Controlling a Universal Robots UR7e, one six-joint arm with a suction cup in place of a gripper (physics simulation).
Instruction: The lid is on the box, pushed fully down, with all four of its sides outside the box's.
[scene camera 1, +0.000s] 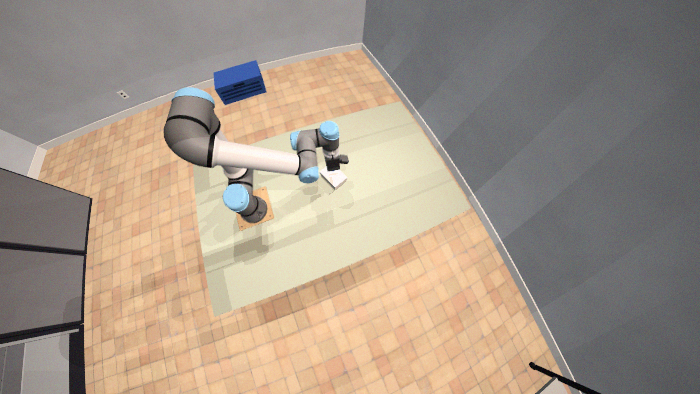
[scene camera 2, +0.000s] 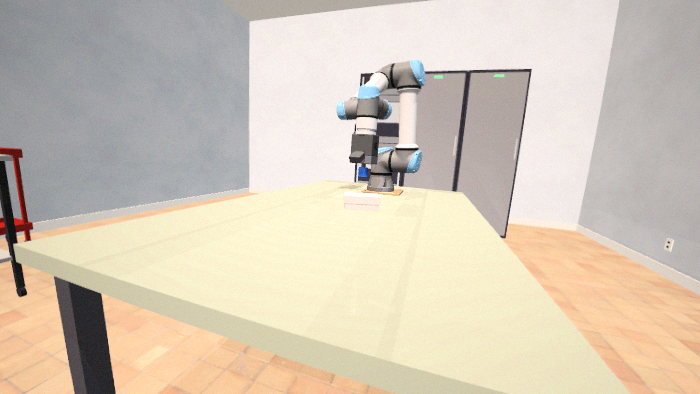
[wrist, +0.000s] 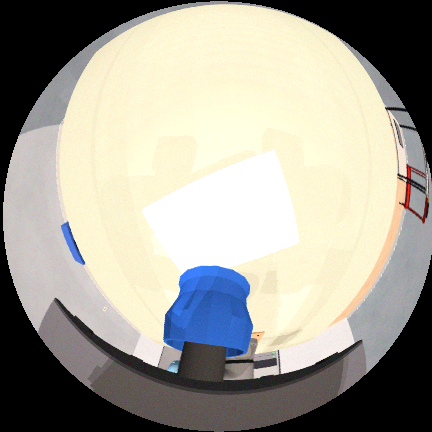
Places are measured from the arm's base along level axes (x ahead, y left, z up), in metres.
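Pixels of known places: hand, its tool point: (scene camera 2: 362, 176) (wrist: 213, 290); arm's base, origin of its link: (scene camera 1: 254, 209) (scene camera 2: 380, 190).
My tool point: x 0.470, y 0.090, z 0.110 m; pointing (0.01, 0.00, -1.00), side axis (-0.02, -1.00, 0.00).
For each thing: its top centre in the pictures, then the offset to it from my tool point. Level surfaces: height alone.
- white lid, centre of its top: (wrist: 220, 227) (scene camera 2: 361, 194) (scene camera 1: 333, 174) dx +0.002, dy +0.001, dz -0.069 m
- box, centre of its top: (scene camera 2: 361, 195) dx +0.001, dy +0.001, dz -0.071 m
- pale green table, height of its surface: dz -0.119 m
The white lid (scene camera 1: 335, 177) (scene camera 2: 362, 199) (wrist: 235, 215) lies level on the box (scene camera 2: 362, 206), which stands on the table. In scene camera 2 a thin seam runs along the front between the lid and the lower part of the box. The frames are too coarse to tell whether all four lid sides are outside the box's, or whether the lid is fully down. My gripper, a blue suction cup (scene camera 2: 363, 172) (wrist: 214, 280), is open, holds nothing and hangs above the lid with a gap. In scene camera 1 the cup is hidden behind the dark wrist housing.
The pale green table (scene camera 1: 390, 200) (scene camera 2: 300, 260) bears the robot base on an orange plate (scene camera 1: 270, 212) (scene camera 2: 398, 192). A blue cabinet (scene camera 1: 240, 82) (wrist: 73, 244) stands by the wall. A red-framed cart (scene camera 2: 20, 185) (wrist: 408, 187) stands beyond the table.
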